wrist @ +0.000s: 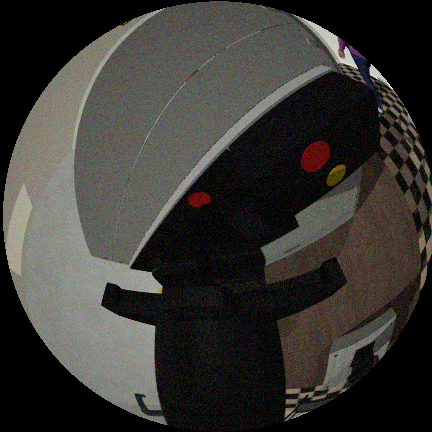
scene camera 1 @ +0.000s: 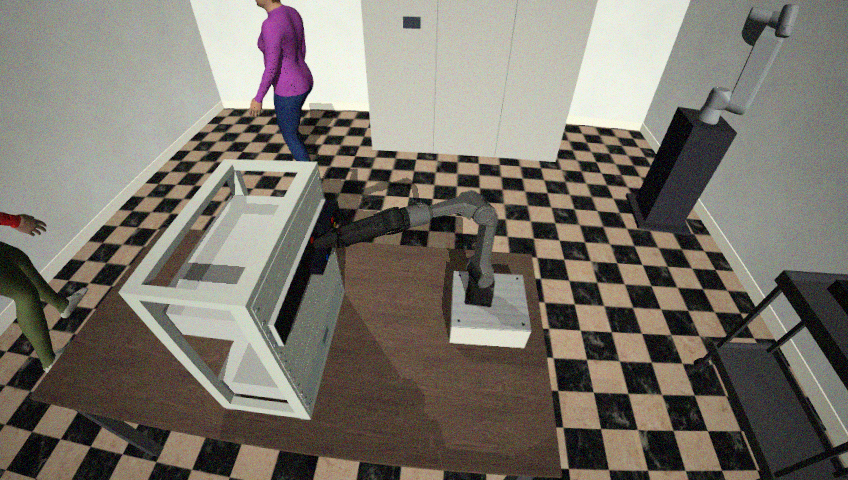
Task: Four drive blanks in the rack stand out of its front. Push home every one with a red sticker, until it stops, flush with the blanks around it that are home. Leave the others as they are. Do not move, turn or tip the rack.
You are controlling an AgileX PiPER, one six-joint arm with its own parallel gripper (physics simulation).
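The pale grey rack [scene camera 1: 190,298] [wrist: 125,125] stands upright on the table, its dark blanks facing the arm. In the wrist view one red sticker [wrist: 198,199] is left of centre, close to my fingertips, its lower right edge partly covered. A larger red sticker [wrist: 315,156] and a yellow sticker [wrist: 336,175] are on dark blanks to the right. A blue spot [scene camera 1: 327,253] shows below my fingers in the scene view. My gripper [scene camera 1: 316,242] [wrist: 210,212] is shut and empty, its tips at the blanks. Contact and how far each blank stands out are too dark to tell.
The arm's white base block [scene camera 1: 489,336] stands on the wooden table [scene camera 1: 380,416]. A person in purple [scene camera 1: 288,53] is behind the rack; another person's legs [scene camera 1: 26,297] show at the left. A dark cart [scene camera 1: 806,277] is at the right, and another arm stands on a dark pedestal [scene camera 1: 678,169].
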